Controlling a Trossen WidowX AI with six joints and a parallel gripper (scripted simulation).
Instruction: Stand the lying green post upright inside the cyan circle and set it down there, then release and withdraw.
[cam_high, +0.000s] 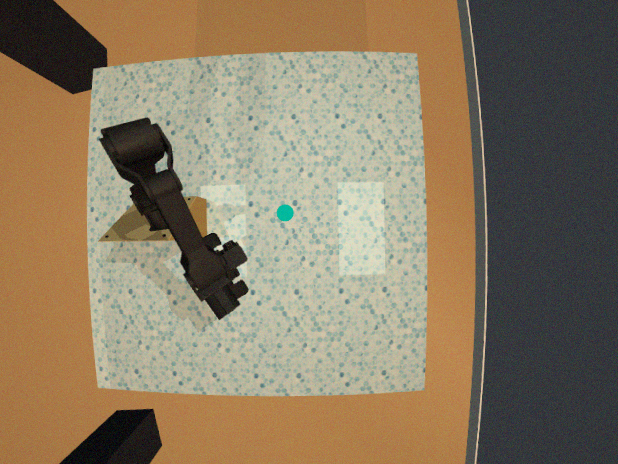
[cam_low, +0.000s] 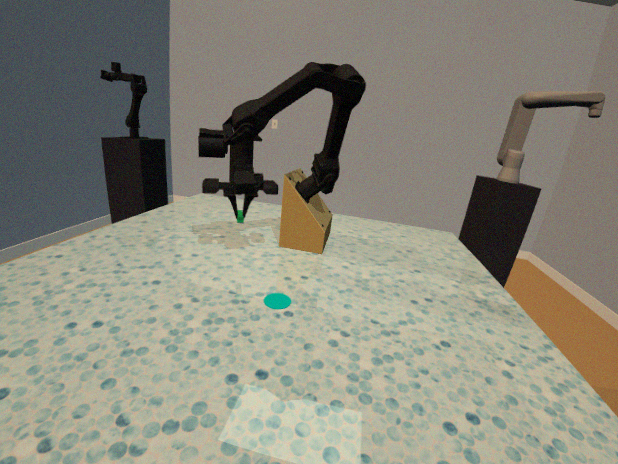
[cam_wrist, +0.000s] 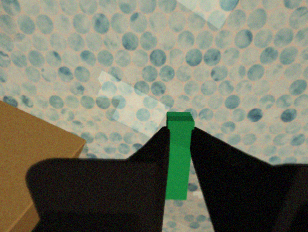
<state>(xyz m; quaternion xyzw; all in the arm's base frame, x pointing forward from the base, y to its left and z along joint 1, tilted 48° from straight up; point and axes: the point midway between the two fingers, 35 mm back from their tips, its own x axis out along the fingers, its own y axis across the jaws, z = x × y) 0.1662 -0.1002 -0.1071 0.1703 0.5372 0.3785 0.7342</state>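
Now: gripper tip 170 mm short of the cyan circle, 140 mm to the right of it and 120 mm above it. From my gripper tip the other things lie so: green post: 20 mm behind, 10 mm to the right.
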